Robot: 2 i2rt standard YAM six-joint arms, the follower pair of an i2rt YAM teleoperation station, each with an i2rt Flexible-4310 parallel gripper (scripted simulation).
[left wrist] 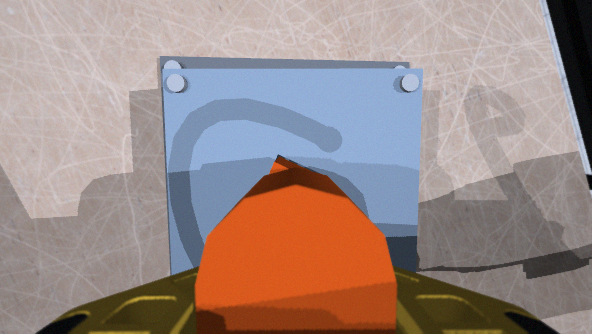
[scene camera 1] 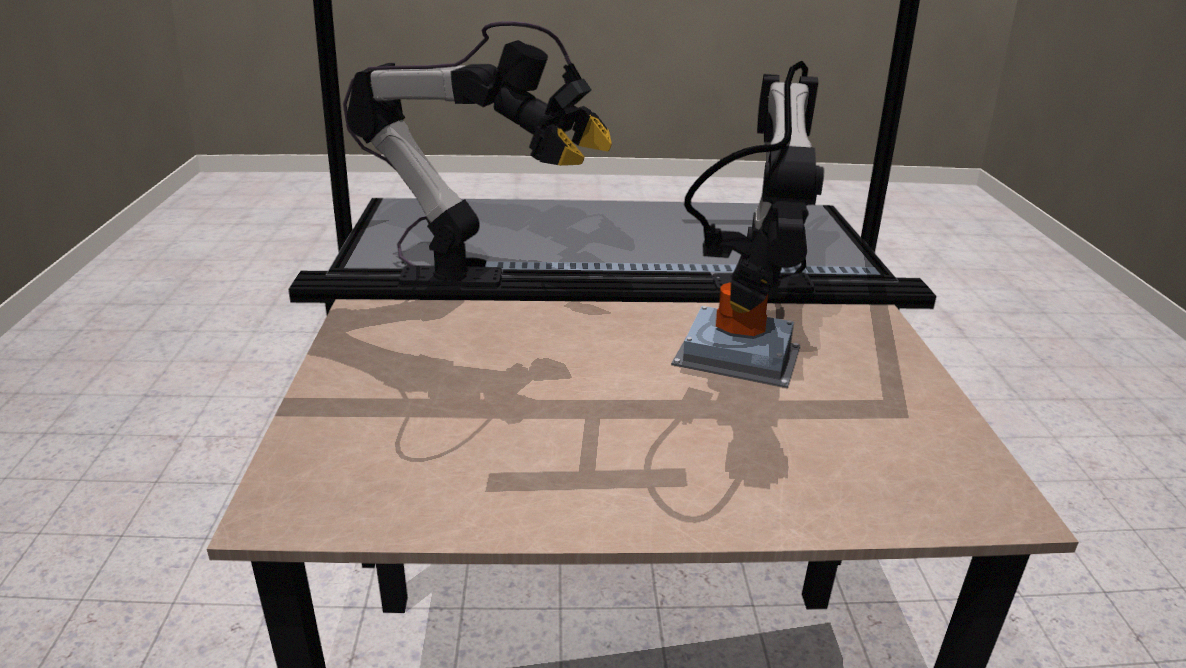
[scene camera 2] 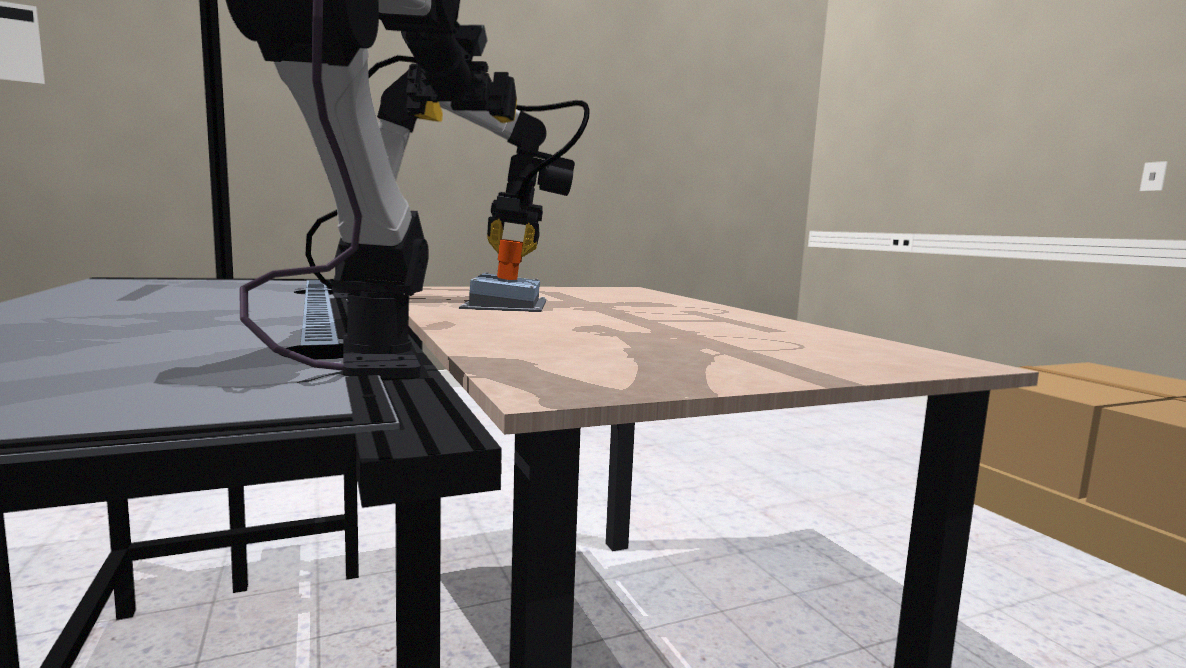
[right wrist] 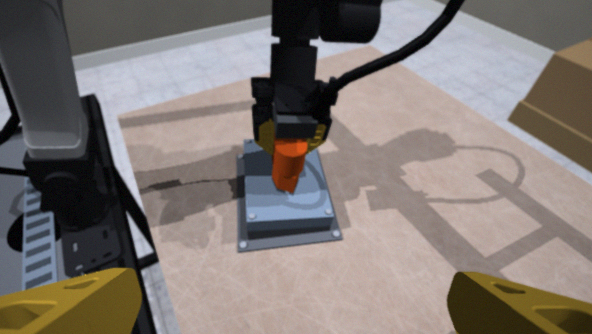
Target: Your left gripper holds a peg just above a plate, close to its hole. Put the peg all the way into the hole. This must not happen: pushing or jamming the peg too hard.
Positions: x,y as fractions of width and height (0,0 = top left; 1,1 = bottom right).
I see my left gripper (scene camera 1: 0.62,0.46), my right gripper (scene camera 2: 0.40,0.18), an orange peg (scene camera 1: 0.63,0.48) and a blue-grey plate (scene camera 1: 0.64,0.52).
The orange peg is seen too in the left wrist view (left wrist: 0.50,0.74), in scene camera 2 (scene camera 2: 0.43,0.38) and in the right wrist view (right wrist: 0.49,0.47). My left gripper shows as well in the left wrist view (left wrist: 0.50,0.83) and in the right wrist view (right wrist: 0.49,0.46). My right gripper is seen too in scene camera 1 (scene camera 1: 0.50,0.23) and in the right wrist view (right wrist: 0.50,0.85).
